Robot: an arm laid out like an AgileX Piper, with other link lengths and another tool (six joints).
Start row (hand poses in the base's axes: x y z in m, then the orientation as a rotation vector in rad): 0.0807, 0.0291, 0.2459, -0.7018, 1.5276, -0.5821
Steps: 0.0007, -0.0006, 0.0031, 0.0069, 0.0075, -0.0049; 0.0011, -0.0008, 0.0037, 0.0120, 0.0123, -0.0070; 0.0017, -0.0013, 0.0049, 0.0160, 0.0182, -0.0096; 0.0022, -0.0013, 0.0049, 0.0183, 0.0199, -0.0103; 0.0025, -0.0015, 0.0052, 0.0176, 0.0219, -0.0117; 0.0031, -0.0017, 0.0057, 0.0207, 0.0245, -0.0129; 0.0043, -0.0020, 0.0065, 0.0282, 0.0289, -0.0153; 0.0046, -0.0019, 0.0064, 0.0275, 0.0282, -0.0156; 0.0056, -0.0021, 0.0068, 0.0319, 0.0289, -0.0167; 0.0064, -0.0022, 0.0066, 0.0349, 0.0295, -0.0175; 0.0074, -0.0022, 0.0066, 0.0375, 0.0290, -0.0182; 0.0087, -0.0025, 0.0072, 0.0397, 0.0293, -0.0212; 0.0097, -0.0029, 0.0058, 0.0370, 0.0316, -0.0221; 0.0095, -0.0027, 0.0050, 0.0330, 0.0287, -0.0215
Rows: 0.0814, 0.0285, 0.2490, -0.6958, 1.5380, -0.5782; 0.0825, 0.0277, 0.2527, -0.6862, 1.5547, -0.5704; 0.0842, 0.0264, 0.2576, -0.6738, 1.5787, -0.5597; 0.0864, 0.0251, 0.2625, -0.6596, 1.6049, -0.5470; 0.0889, 0.0236, 0.2677, -0.6454, 1.6333, -0.5353; 0.0920, 0.0219, 0.2734, -0.6287, 1.6650, -0.5210; 0.0963, 0.0199, 0.2799, -0.6058, 1.7028, -0.5007; 0.1009, 0.0180, 0.2863, -0.5826, 1.7396, -0.4811; 0.1065, 0.0159, 0.2931, -0.5552, 1.7777, -0.4578; 0.1129, 0.0137, 0.2997, -0.5247, 1.8166, -0.4318; 0.1203, 0.0115, 0.3063, -0.4912, 1.8551, -0.4036; 0.1290, 0.0090, 0.3135, -0.4530, 1.8944, -0.3748; 0.1387, 0.0061, 0.3193, -0.4158, 1.9352, -0.3484; 0.1482, 0.0034, 0.3243, -0.3805, 1.9720, -0.3256
